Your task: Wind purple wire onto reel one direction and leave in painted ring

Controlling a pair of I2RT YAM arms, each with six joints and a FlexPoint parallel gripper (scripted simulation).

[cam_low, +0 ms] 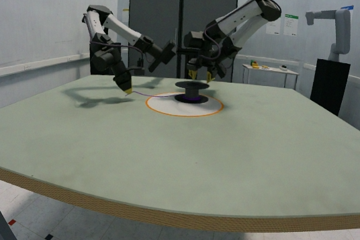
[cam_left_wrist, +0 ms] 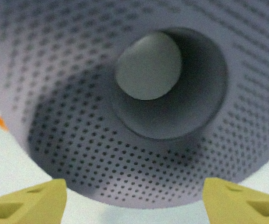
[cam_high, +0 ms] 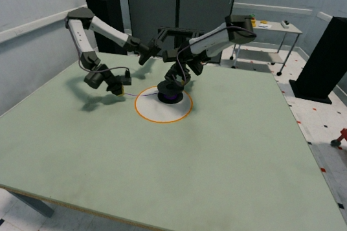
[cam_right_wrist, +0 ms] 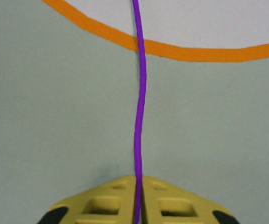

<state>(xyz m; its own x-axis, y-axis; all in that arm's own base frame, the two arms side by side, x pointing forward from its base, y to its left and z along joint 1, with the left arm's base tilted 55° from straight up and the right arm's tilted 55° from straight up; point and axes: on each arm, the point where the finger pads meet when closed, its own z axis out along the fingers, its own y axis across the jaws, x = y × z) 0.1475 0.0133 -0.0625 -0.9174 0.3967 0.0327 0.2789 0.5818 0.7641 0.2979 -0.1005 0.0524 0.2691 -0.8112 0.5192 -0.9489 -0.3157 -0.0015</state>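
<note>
The black reel is 4 cm ahead of my left hand, 3 cm to the right of it and 5 cm below it. From my left hand the other things lie so: orange ring 10 cm ahead, 5 cm to the right, 8 cm below.
</note>
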